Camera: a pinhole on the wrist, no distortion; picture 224 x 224 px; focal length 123.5 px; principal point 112.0 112.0 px. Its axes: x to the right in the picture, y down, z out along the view. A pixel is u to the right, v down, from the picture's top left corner.
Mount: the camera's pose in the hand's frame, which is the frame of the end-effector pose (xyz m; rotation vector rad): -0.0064 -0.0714 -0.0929 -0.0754 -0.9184 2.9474
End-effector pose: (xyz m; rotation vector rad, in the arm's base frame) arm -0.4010 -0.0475 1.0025 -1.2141 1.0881 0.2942
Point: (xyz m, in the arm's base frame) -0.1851 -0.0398 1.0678
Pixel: 73 99
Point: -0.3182 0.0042 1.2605
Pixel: 204 119
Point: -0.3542 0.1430 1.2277
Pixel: 214 50
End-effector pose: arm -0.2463 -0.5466 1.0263 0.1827 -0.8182 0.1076
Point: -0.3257 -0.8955 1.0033
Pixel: 131 150
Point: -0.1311 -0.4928 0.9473
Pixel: behind the camera
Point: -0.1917 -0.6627 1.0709
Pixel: 23 83
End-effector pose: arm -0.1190 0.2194 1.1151 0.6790 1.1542 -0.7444
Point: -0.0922 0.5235 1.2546
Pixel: behind the camera
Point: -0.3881 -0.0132 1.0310
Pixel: 69 198
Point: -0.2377 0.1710 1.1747
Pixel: 192 105
